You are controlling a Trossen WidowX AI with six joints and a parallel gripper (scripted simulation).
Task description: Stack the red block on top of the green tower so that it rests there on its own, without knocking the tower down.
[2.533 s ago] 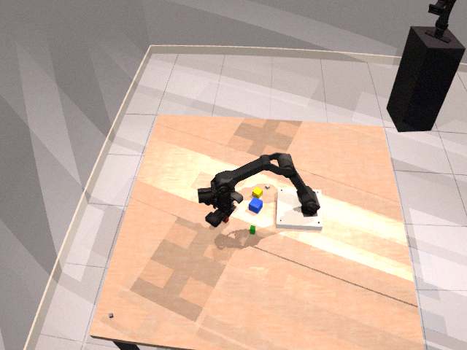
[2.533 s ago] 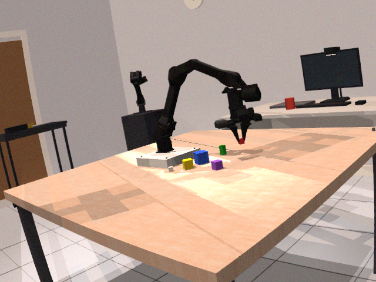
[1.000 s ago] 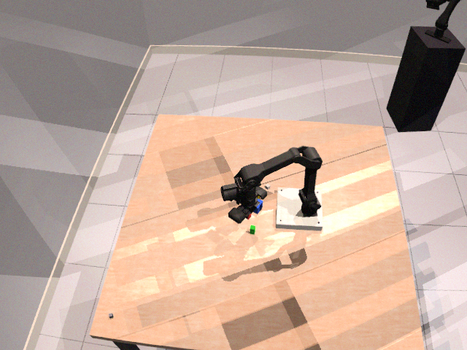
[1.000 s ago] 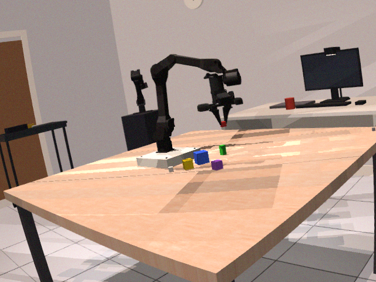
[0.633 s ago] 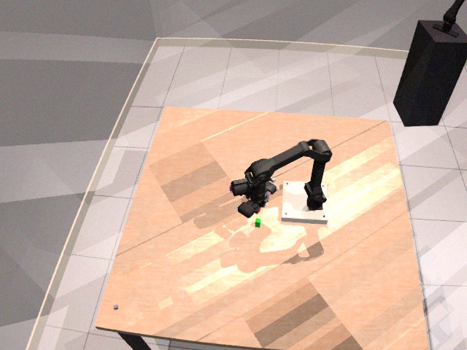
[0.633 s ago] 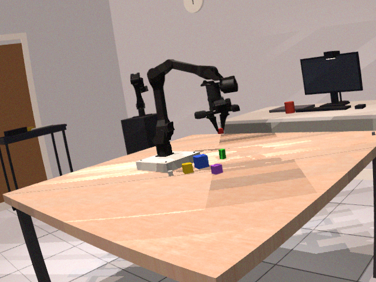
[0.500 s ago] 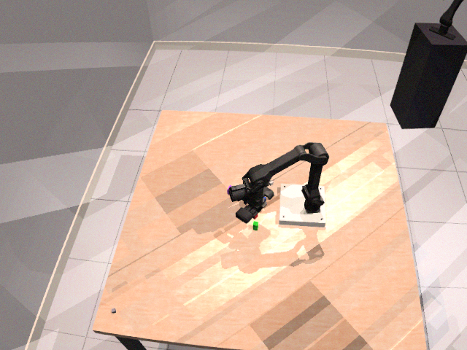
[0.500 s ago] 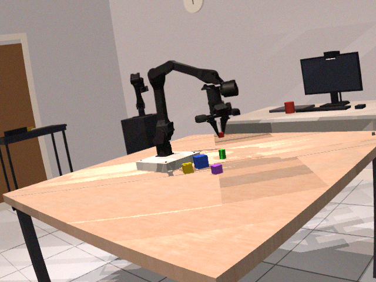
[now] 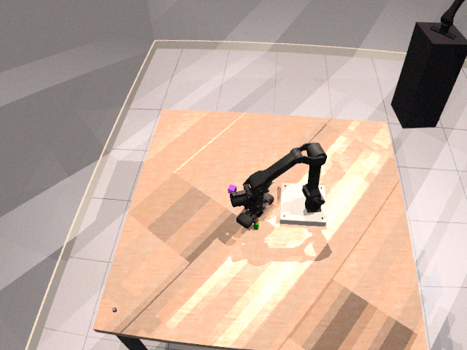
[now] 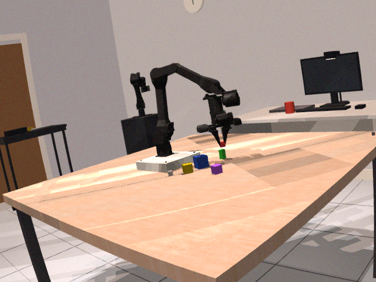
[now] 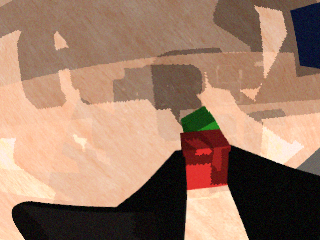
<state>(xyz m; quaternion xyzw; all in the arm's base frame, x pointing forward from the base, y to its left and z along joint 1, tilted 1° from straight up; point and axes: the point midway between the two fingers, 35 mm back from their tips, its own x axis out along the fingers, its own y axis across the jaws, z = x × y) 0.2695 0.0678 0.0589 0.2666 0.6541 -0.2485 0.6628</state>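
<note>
My gripper tip is 30 mm past the blue cube, 130 mm to the left of it and 40 mm above it. Also, from my gripper tip: purple cube: 90 mm ahead, 210 mm to the right, 50 mm below; yellow cube: 50 mm behind, 210 mm to the right, 40 mm below; red block: right at my gripper tip.
</note>
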